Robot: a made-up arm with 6 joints.
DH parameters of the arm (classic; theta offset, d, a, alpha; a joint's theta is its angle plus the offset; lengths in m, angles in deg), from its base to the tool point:
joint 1: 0 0.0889 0 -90
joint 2: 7.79 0 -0.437 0
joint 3: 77.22 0 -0.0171 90
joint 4: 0 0.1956 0 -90
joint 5: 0 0 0.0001 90
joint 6: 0 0.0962 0 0
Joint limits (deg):
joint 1: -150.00..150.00
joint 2: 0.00..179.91
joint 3: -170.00..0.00
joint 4: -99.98..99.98
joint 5: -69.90..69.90
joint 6: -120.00..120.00
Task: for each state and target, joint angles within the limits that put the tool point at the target. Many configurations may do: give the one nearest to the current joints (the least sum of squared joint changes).
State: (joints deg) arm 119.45 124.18 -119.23 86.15 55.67 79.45
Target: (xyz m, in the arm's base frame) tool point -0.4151 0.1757 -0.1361
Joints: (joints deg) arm 146.95 169.57 -77.75 73.50 58.96 79.45
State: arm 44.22 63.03 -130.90 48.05 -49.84 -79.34
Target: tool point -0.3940 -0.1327 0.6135
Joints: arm 9.57 33.55 -120.93 49.62 -63.15 -79.34
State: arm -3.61 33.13 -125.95 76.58 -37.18 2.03
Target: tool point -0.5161 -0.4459 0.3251
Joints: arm 37.82 8.19 -153.43 71.67 -23.14 2.03
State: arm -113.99 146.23 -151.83 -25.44 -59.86 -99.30
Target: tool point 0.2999 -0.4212 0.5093
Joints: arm -61.90 123.71 -122.40 -47.09 -69.90 -99.30
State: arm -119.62 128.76 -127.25 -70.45 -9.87 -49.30
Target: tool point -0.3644 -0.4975 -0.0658
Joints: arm -127.13 162.88 -103.29 -71.22 -6.25 -49.30
